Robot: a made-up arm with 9 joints. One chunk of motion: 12 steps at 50 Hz.
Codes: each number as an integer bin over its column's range. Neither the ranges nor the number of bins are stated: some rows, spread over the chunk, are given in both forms.
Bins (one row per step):
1: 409 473 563 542 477 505 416 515 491
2: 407 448 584 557 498 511 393 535 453
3: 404 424 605 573 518 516 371 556 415
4: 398 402 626 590 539 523 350 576 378
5: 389 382 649 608 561 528 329 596 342
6: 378 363 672 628 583 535 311 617 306
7: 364 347 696 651 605 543 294 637 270
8: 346 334 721 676 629 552 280 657 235
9: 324 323 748 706 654 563 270 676 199
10: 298 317 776 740 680 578 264 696 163
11: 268 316 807 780 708 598 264 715 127
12: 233 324 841 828 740 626 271 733 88
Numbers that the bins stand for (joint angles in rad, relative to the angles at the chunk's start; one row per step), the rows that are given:
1: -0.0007 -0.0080 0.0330 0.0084 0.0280 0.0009 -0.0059 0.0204 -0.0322
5: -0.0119 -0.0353 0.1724 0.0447 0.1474 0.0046 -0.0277 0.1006 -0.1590
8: -0.0360 -0.0497 0.2892 0.0822 0.2441 0.0084 -0.0399 0.1611 -0.2501
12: -0.0994 -0.0527 0.4838 0.1659 0.4019 0.0203 -0.0422 0.2364 -0.3751
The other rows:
2: -0.0019 -0.0155 0.0670 0.0167 0.0579 0.0018 -0.0117 0.0402 -0.0646
3: -0.0035 -0.0227 0.1011 0.0255 0.0863 0.0026 -0.0172 0.0610 -0.0969
4: -0.0069 -0.0293 0.1351 0.0348 0.1161 0.0038 -0.0224 0.0808 -0.1284
6: -0.0181 -0.0410 0.2097 0.0557 0.1787 0.0057 -0.0322 0.1214 -0.1896
7: -0.0260 -0.0458 0.2486 0.0684 0.2100 0.0070 -0.0364 0.1413 -0.2203
9: -0.0484 -0.0530 0.3330 0.0987 0.2796 0.0102 -0.0424 0.1799 -0.2807
10: -0.0630 -0.0548 0.3784 0.1174 0.3166 0.0126 -0.0439 0.1997 -0.3113
11: -0.0798 -0.0551 0.4286 0.1394 0.3564 0.0158 -0.0439 0.2186 -0.3419

